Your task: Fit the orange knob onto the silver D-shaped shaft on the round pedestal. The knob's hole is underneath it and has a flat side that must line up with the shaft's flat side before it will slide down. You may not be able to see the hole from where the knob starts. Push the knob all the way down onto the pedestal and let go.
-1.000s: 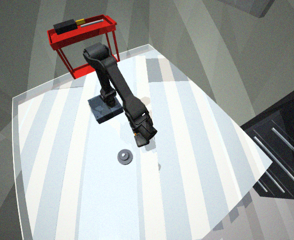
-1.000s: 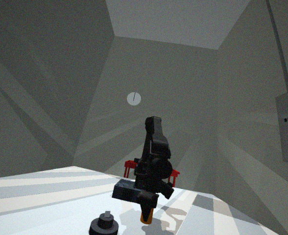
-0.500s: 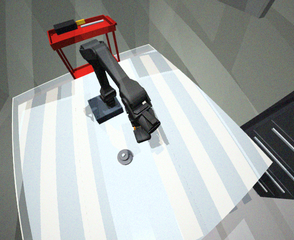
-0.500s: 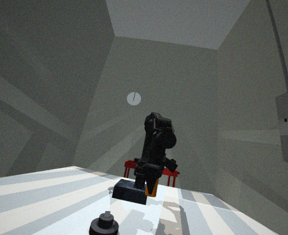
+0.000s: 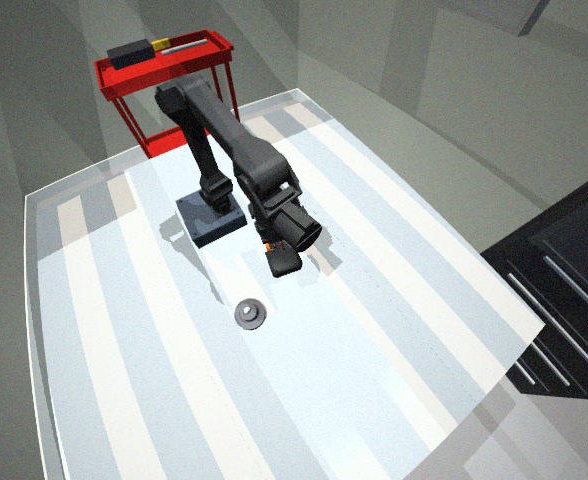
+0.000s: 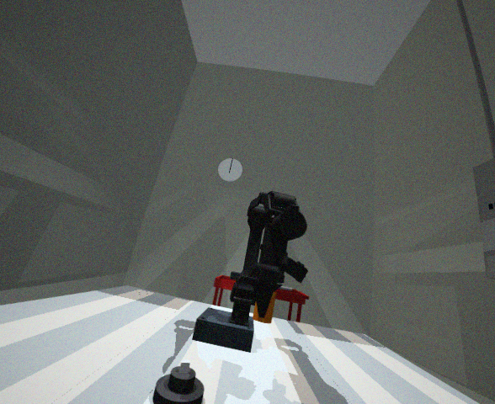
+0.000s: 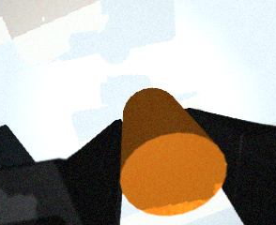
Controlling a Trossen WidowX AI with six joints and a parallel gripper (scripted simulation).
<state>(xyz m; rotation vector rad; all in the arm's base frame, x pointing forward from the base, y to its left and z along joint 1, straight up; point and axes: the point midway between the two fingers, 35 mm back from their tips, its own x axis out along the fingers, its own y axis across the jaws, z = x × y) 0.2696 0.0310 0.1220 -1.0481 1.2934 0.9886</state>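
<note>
My gripper tip is 3 cm below the orange knob. From my gripper tip the other things lie so: round dark pedestal: 5 cm ahead, 13 cm to the right, 12 cm below.
</note>
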